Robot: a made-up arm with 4 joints. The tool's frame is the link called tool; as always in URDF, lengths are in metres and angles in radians. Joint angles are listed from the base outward.
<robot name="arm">
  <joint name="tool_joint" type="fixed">
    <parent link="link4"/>
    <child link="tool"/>
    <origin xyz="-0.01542 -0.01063 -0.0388" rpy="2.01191 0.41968 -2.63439"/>
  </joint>
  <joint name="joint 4" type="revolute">
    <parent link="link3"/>
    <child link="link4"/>
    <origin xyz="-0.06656 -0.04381 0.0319" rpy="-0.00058 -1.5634 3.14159"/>
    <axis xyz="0 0 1"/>
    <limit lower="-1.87" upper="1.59"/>
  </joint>
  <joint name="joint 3" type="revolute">
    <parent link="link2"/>
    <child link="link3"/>
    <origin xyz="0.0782 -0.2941 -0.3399" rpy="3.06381 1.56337 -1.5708"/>
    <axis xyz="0 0 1"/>
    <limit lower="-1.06" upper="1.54"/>
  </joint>
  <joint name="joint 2" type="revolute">
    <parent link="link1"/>
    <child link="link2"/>
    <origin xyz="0.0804 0.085 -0.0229" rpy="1.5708 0 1.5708"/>
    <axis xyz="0 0 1"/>
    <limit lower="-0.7" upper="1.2"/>
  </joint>
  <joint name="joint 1" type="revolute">
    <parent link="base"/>
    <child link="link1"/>
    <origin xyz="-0.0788 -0.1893 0.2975" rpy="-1.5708 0 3.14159"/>
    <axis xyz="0 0 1"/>
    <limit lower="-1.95" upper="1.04"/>
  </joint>
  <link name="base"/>
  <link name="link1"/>
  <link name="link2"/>
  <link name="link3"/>
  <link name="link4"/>
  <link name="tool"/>
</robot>
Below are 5 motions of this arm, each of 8 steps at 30 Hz.
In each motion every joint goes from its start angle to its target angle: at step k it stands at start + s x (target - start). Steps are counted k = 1, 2, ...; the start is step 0. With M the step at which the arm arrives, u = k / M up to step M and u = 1 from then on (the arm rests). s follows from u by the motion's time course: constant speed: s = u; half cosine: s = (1 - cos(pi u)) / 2; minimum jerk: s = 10 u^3 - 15 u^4 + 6 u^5.
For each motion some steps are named. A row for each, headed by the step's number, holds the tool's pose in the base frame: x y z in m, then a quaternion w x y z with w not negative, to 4 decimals.
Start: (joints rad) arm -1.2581 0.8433 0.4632 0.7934
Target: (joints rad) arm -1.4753 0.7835 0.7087 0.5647
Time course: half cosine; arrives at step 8
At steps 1, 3, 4, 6, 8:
1: -0.3845 -0.1022 0.0154 0.6248 -0.2717 -0.7059 0.1937
3: -0.4025 -0.1011 0.0282 0.6213 -0.2491 -0.7157 0.1991
4: -0.4148 -0.1001 0.0377 0.6181 -0.2341 -0.7228 0.2018
6: -0.4366 -0.0978 0.0563 0.6108 -0.2089 -0.7357 0.2047
8: -0.4452 -0.0967 0.0644 0.6073 -0.1995 -0.7411 0.2051

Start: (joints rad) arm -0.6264 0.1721 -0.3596 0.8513
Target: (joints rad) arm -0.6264 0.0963 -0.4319 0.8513
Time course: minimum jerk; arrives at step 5
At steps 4, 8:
4: -0.0522 0.0923 0.0726 0.7167 -0.5088 -0.4705 -0.0784
8: -0.0512 0.0927 0.0738 0.7183 -0.5086 -0.4681 -0.0792

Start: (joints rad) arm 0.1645 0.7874 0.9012 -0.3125
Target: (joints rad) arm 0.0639 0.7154 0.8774 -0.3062
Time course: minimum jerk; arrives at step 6
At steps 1, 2, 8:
1: 0.2079 -0.1034 -0.0680 0.4649 0.3930 0.7700 -0.1910
2: 0.2008 -0.0993 -0.0722 0.4541 0.3943 0.7760 -0.1900
8: 0.1682 -0.0806 -0.0884 0.4041 0.4003 0.8012 -0.1860

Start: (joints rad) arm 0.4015 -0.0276 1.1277 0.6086
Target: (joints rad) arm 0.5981 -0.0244 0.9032 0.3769
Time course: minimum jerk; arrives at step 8
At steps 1, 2, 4, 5, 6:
1: 0.2423 0.0993 0.1522 0.2777 0.0890 0.8448 0.4487
2: 0.2428 0.0996 0.1572 0.2818 0.0982 0.8442 0.4453
4: 0.2443 0.1010 0.1800 0.3002 0.1398 0.8404 0.4290
5: 0.2444 0.1018 0.1930 0.3103 0.1633 0.8375 0.4192
6: 0.2441 0.1024 0.2029 0.3178 0.1811 0.8348 0.4114

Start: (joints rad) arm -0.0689 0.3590 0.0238 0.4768
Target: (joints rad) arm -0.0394 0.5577 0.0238 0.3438
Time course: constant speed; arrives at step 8
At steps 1, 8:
1: 0.0574 0.0428 0.0039 0.2668 -0.4804 -0.8353 -0.0154
8: 0.0636 0.0060 -0.0277 0.1834 -0.5083 -0.8354 0.1007

